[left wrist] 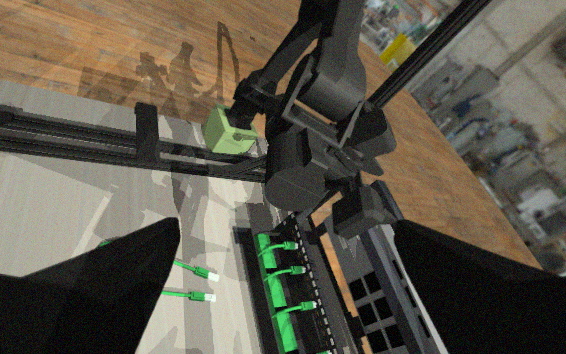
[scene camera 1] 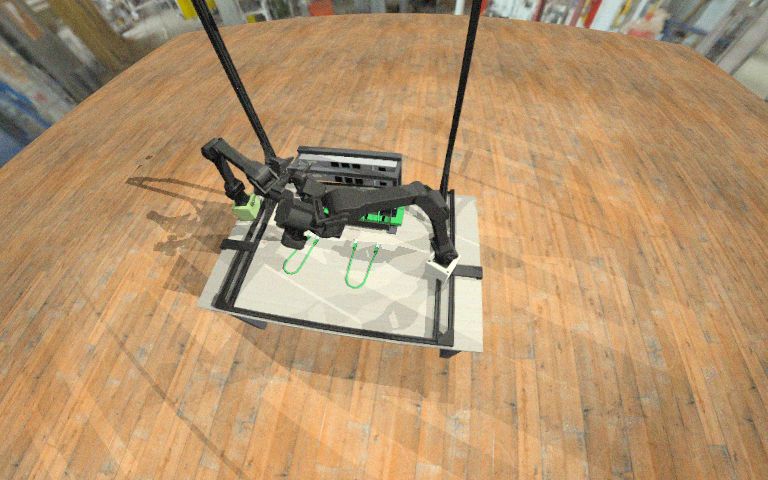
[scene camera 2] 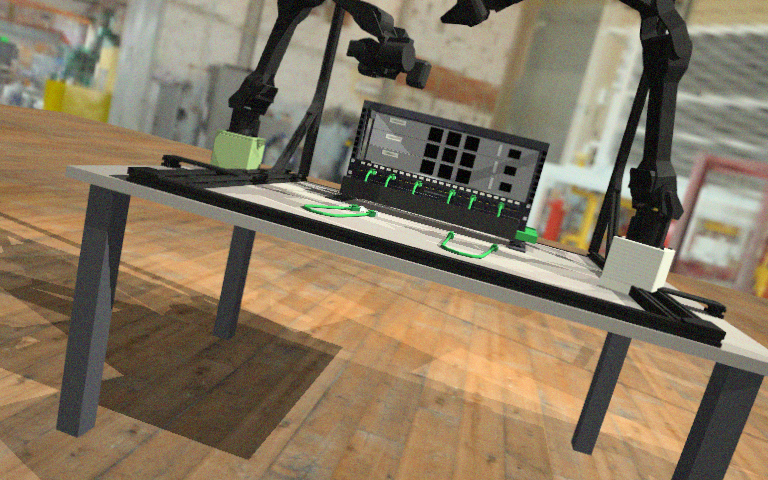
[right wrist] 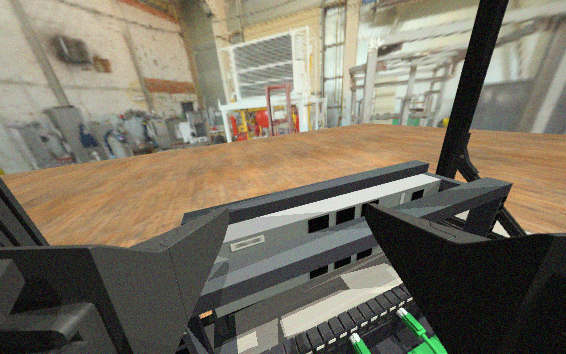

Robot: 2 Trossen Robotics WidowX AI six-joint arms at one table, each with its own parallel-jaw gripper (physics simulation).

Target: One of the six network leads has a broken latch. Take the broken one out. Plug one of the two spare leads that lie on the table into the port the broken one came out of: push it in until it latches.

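Where they show: left gripper, fingertip midpoint: (left wrist: 289,229) (scene camera 2: 452,14); right gripper, fingertip midpoint: (left wrist: 387,196) (scene camera 1: 302,160) (right wrist: 296,211); left arm's base, link origin: (scene camera 1: 443,258) (scene camera 2: 644,243); right arm's base, link origin: (left wrist: 237,119) (scene camera 1: 242,201) (scene camera 2: 242,134).
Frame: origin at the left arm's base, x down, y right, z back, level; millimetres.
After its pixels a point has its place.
Note:
Several green leads (scene camera 2: 417,186) @(z -538, x 20, y -44 mm) (left wrist: 289,245) @(z -663, x 7, y -68 mm) (right wrist: 414,324) @(z -475, x 7, y 19 mm) are plugged along the port row at the foot of the rack. Which latch is broken cannot be told. One spare lead (scene camera 1: 292,272) @(z -512, x 96, y -377 mm) (scene camera 2: 334,215) @(z -500, x 98, y -358 mm) lies in a loop at the left on the table; the other spare lead (scene camera 1: 355,286) @(z -244, x 97, y -266 mm) (scene camera 2: 474,255) @(z -230, x 97, y -251 mm) lies right of it. Two white-tipped plugs show beside the left finger in the left wrist view. My left gripper (left wrist: 289,229) @(z -397, x -332, y -276 mm) is open and empty, high above the table, partly cut off in scene camera 2. My right gripper (right wrist: 296,211) @(z -631, x -233, y -52 mm) is open and empty, above and in front of the rack.
The dark rack (scene camera 1: 351,151) @(z -562, x -160, y 156 mm) (scene camera 2: 453,123) @(z -524, x -153, y 26 mm) stands at the table's back. The right arm's bulky wrist (left wrist: 295,175) @(z -516, x -268, y -237 mm) is close ahead in the left wrist view. A light green base block (scene camera 1: 246,208) @(z -902, x 3, y -285 mm) and a white base block (scene camera 1: 441,267) @(z 12, x 0, y -37 mm) carry the arms. Black uprights (scene camera 1: 461,90) @(z -194, x -449, y 365 mm) rise behind.

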